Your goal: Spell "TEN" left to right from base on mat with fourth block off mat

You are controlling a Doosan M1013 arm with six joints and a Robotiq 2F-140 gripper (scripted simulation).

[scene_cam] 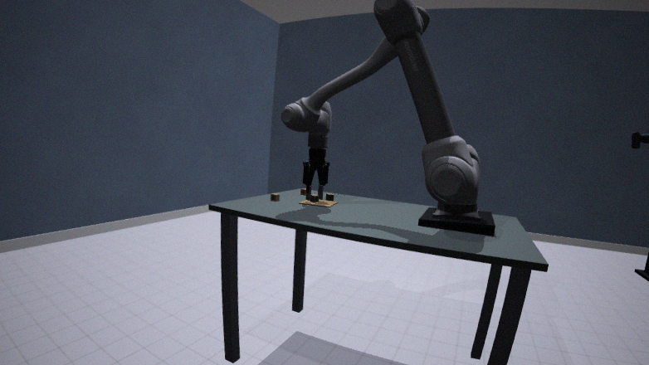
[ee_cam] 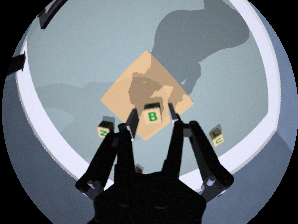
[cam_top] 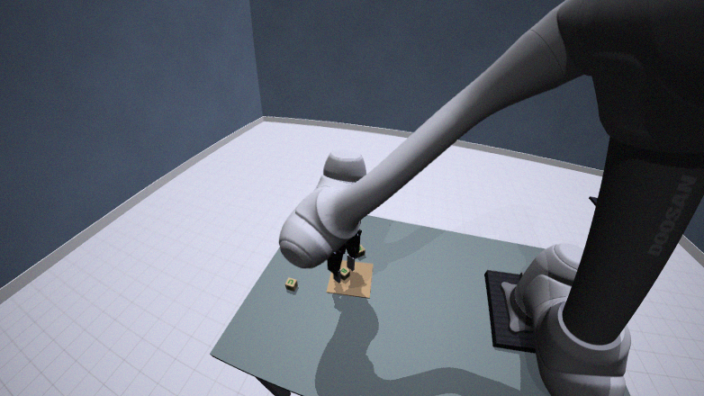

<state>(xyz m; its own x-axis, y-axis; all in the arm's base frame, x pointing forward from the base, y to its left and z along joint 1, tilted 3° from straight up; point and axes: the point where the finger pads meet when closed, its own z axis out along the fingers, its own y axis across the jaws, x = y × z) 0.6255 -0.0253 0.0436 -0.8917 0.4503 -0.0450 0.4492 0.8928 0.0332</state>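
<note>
Right now the block is 2 cm below my hand. Also, from my hand: tan mat: 4 cm below, 2 cm behind.
</note>
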